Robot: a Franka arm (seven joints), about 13 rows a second.
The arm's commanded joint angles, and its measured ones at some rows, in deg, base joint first. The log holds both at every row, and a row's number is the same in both.
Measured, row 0: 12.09, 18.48, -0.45, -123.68, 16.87, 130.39, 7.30
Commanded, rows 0 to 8: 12.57, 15.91, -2.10, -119.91, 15.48, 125.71, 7.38; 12.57, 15.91, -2.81, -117.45, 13.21, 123.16, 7.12; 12.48, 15.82, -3.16, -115.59, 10.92, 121.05, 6.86; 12.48, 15.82, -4.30, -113.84, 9.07, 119.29, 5.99; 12.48, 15.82, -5.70, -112.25, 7.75, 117.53, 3.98; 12.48, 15.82, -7.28, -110.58, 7.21, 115.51, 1.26; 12.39, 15.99, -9.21, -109.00, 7.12, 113.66, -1.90; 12.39, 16.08, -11.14, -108.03, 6.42, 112.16, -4.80; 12.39, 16.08, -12.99, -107.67, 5.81, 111.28, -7.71
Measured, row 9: 12.02, 15.83, -9.86, -109.68, 7.40, 114.25, -3.15
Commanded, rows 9 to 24: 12.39, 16.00, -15.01, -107.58, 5.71, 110.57, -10.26; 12.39, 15.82, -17.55, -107.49, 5.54, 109.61, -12.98; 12.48, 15.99, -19.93, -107.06, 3.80, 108.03, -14.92; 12.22, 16.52, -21.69, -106.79, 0.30, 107.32, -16.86; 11.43, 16.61, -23.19, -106.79, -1.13, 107.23, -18.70; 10.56, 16.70, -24.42, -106.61, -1.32, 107.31, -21.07; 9.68, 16.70, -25.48, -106.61, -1.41, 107.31, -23.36; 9.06, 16.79, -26.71, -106.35, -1.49, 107.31, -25.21; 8.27, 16.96, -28.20, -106.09, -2.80, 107.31, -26.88; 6.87, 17.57, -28.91, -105.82, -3.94, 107.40, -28.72; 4.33, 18.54, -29.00, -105.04, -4.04, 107.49, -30.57; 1.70, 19.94, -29.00, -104.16, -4.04, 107.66, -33.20; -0.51, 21.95, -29.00, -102.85, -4.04, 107.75, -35.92; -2.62, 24.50, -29.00, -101.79, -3.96, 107.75, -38.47; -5.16, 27.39, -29.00, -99.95, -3.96, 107.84, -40.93; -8.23, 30.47, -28.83, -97.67, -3.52, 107.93, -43.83
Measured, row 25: -4.14, 23.29, -29.13, -103.75, -3.38, 108.89, -39.51
